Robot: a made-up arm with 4 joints.
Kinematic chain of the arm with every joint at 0, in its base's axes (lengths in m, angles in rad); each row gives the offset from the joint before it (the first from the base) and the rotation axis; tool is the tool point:
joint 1: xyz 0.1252 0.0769 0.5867 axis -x
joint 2: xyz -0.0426 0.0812 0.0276 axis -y
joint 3: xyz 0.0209 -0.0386 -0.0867 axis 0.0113 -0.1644 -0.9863
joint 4: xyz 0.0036 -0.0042 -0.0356 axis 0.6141 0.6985 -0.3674
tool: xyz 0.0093 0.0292 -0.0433
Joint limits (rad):
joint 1: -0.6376..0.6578
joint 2: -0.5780..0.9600
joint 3: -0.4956..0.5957
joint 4: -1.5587..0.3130
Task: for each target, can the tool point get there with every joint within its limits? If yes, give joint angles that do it. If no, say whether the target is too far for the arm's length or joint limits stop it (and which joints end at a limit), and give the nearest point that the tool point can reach.
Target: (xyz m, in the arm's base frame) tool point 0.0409 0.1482 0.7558
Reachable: no: joint limits stop it (at a limit: joint 1, joint 2, joint 3, joint 4) | nearest point 0.0006 0.2013 0.5410 | short by 0.225 m
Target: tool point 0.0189 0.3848 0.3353
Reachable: no: too far | nearest point 0.0549 0.1976 0.4882 | short by 0.244 m
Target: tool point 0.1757 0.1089 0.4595
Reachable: yes | joints 0.3307 0.4405 -0.1419 0.1296
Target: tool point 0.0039 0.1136 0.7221
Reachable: no: joint limits stop it (at a limit: joint 1, joint 2, joint 3, joint 4) | nearest point 0.0006 0.2013 0.5410 | short by 0.201 m
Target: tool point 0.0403 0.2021 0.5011
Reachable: yes | joints -0.4973 -0.4462 -0.0155 0.0633
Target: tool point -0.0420 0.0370 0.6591
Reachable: no: joint limits stop it (at a limit: joint 1, joint 2, joint 3, joint 4) | nearest point 0.0006 0.2013 0.5410 | short by 0.207 m
